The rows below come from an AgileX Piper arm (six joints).
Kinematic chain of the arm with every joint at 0, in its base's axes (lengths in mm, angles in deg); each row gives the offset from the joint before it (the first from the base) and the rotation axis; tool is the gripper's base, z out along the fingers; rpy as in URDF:
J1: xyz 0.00 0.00 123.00 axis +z
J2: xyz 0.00 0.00 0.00 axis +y
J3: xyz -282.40 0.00 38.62 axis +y
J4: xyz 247.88 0.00 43.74 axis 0.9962 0 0.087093
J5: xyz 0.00 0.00 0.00 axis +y
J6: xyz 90.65 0.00 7.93 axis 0.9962 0 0.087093
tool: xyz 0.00 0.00 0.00 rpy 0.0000 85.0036 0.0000
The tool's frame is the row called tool.
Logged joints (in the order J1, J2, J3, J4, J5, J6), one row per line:
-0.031, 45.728, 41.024, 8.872, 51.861, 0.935
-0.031, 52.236, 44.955, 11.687, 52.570, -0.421
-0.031, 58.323, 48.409, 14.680, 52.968, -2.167
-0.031, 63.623, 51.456, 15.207, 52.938, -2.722
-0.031, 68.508, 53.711, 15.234, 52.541, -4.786
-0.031, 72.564, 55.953, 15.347, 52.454, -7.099
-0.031, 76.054, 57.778, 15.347, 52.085, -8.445
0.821, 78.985, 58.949, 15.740, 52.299, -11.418
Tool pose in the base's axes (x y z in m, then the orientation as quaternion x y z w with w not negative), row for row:
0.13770, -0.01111, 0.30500, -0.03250, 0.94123, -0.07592, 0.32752
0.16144, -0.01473, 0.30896, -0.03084, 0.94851, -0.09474, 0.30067
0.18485, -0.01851, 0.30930, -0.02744, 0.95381, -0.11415, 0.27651
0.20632, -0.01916, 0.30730, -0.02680, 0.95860, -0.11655, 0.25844
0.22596, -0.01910, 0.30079, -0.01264, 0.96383, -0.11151, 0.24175
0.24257, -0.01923, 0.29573, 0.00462, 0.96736, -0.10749, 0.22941
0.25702, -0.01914, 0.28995, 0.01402, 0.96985, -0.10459, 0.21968
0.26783, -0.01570, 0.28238, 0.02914, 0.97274, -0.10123, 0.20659
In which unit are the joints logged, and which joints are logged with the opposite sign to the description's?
The joints are logged in degrees. Opposite sign: J3, J4, J6.
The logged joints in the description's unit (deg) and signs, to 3 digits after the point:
-0.031, 45.728, -41.024, -8.872, 51.861, -0.935
-0.031, 52.236, -44.955, -11.687, 52.570, 0.421
-0.031, 58.323, -48.409, -14.680, 52.968, 2.167
-0.031, 63.623, -51.456, -15.207, 52.938, 2.722
-0.031, 68.508, -53.711, -15.234, 52.541, 4.786
-0.031, 72.564, -55.953, -15.347, 52.454, 7.099
-0.031, 76.054, -57.778, -15.347, 52.085, 8.445
0.821, 78.985, -58.949, -15.740, 52.299, 11.418

